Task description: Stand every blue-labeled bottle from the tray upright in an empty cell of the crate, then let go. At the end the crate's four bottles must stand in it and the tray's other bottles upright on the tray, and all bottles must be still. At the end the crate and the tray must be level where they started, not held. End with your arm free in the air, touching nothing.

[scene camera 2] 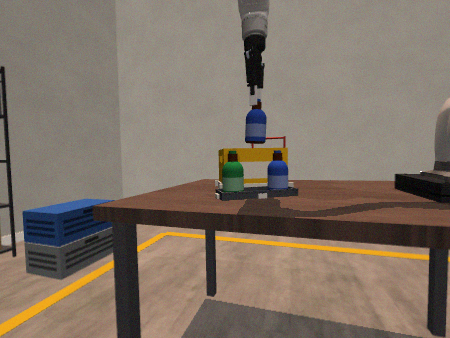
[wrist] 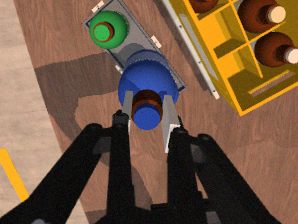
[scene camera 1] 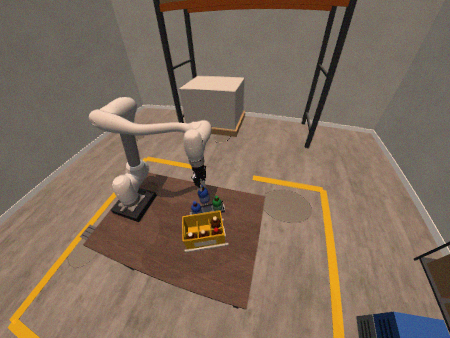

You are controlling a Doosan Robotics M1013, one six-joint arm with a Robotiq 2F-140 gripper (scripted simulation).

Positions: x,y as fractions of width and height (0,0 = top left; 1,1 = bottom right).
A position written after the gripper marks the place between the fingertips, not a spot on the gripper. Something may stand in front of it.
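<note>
Tray (scene camera 2: 0.55,0.57). Blue-labeled bottle (scene camera 2: 0.57,0.39). Green-labeled bottle (scene camera 2: 0.52,0.51), also (wrist: 0.37,0.14). Gripper (scene camera 2: 0.57,0.32), also (wrist: 0.49,0.47).
</note>
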